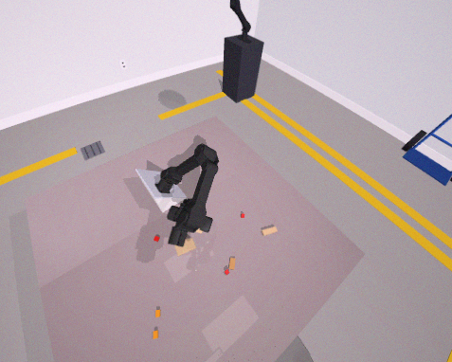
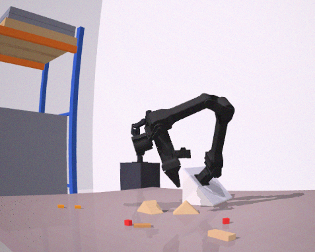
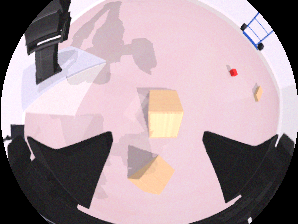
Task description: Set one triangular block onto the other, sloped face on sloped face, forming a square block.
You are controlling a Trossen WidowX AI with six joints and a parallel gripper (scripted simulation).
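Right now the tan triangular block is 9 cm to the right of my gripper tip, 8 cm below it and 6 cm ahead of it.
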